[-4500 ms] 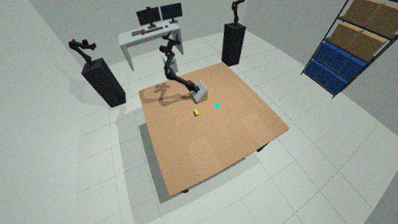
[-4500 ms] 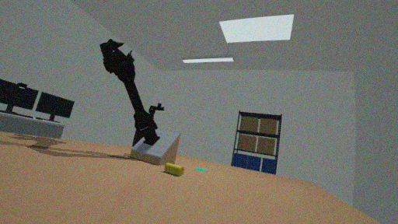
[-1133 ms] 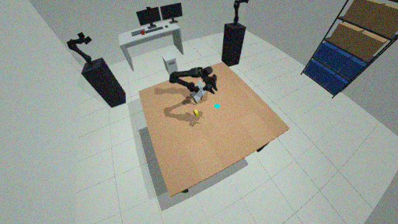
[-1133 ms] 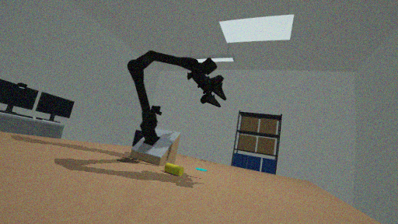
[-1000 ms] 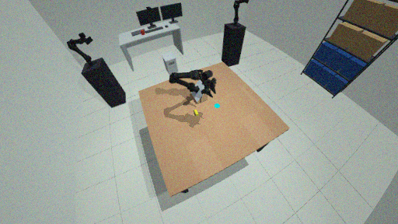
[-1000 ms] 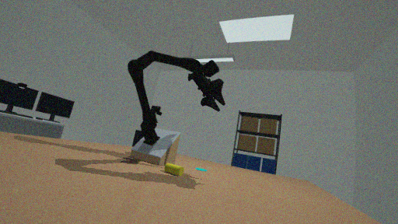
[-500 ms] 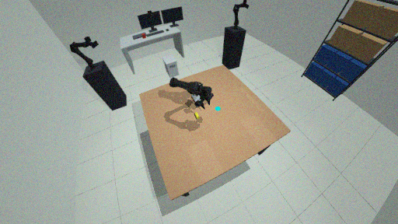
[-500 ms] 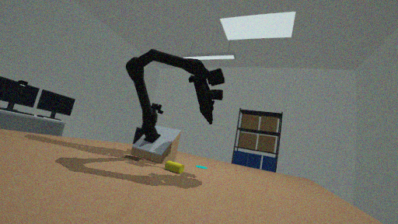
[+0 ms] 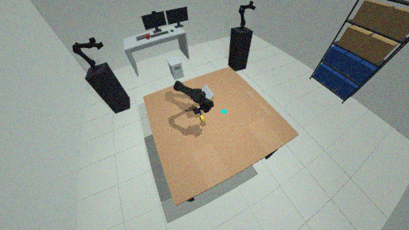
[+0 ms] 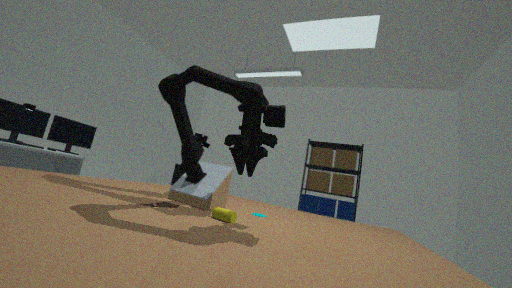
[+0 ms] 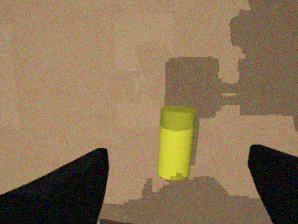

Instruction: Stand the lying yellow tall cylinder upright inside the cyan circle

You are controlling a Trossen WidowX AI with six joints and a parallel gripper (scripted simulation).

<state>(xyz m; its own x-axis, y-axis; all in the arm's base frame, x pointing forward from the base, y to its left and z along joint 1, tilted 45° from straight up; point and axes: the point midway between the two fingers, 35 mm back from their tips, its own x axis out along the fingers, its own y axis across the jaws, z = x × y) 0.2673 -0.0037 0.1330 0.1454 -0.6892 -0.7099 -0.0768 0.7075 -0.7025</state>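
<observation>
Right now the yellow tall cylinder is 120 mm below my gripper tip, 40 mm behind it and 10 mm to the right of it. Also, from my gripper tip: cyan circle 240 mm to the left, 140 mm below, 40 mm behind.
</observation>
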